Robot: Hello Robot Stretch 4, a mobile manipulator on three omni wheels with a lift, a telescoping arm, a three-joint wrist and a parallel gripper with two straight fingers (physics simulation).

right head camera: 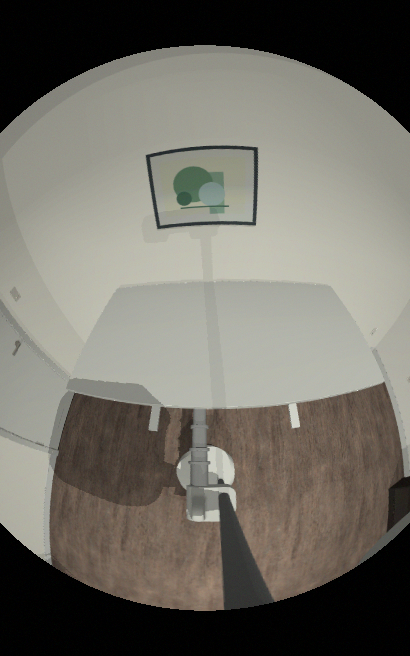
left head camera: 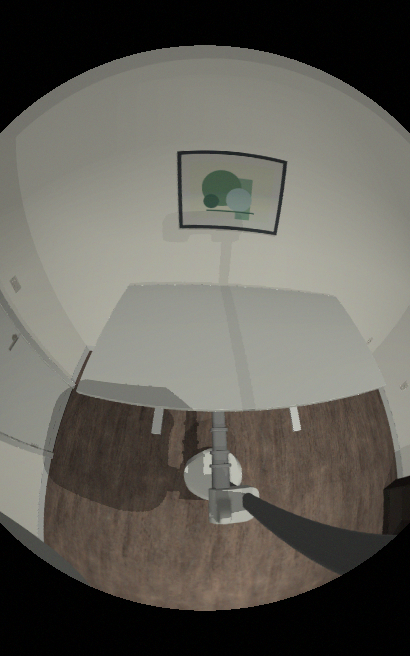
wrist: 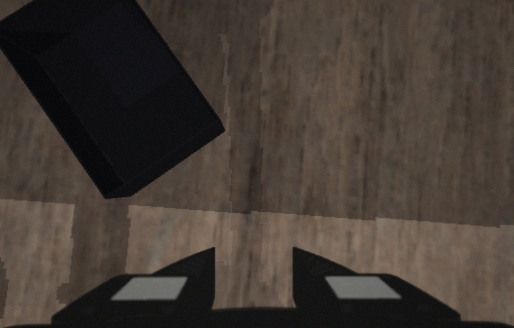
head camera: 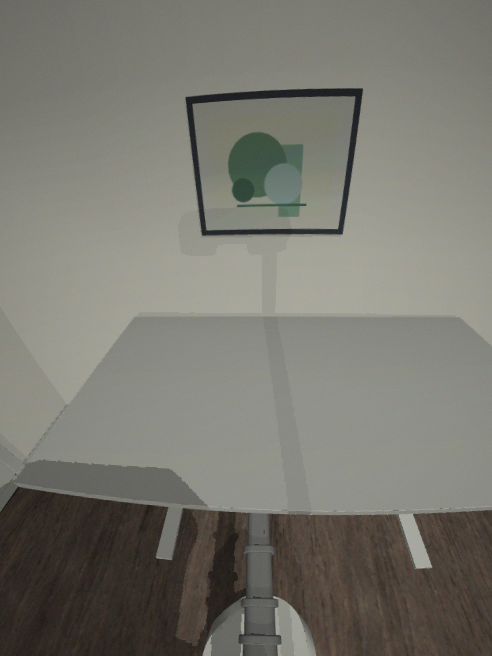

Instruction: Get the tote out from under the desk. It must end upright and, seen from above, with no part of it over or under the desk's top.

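Places are measured from the robot's base along level axes (x ahead, y left, z up), in millimetres.
Where they show: gripper, fingertip midpoint: [wrist: 253,271].
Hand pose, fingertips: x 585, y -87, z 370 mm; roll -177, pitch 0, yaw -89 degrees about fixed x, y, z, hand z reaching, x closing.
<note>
After its pixels a point has its place.
The tote [wrist: 130,100] {x 775, y 128, z -24 mm} is a dark, open-topped box. It stands upright on the floor at the upper left of the wrist view, turned at an angle, with its upper left part cut off by the frame. The desk's light grey top [head camera: 211,381] {x 651, y 147, z 923 mm} [left head camera: 175,340] {x 590, y 192, z 923 mm} [right head camera: 165,340] {x 578, y 133, z 923 mm} hides the tote in the head views. My gripper [wrist: 253,271] {x 585, y -87, z 371 mm} is open and empty, its fingers apart. In the wrist view it is below and to the right of the tote's nearest corner, not touching it. The desk's top hides the gripper in the head views.
My arm [head camera: 259,574] {x 196, y -1, z 708 mm} [left head camera: 219,440] {x 195, y -1, z 708 mm} [right head camera: 199,440] {x 181, y -4, z 708 mm} passes under the desk's front edge, between the left foot [head camera: 169,532] [left head camera: 158,421] [right head camera: 155,418] and right foot [head camera: 415,540] [left head camera: 295,419] [right head camera: 294,416]. A dark box [left head camera: 397,507] [right head camera: 400,505] stands at the far right. A wall is behind the desk.
</note>
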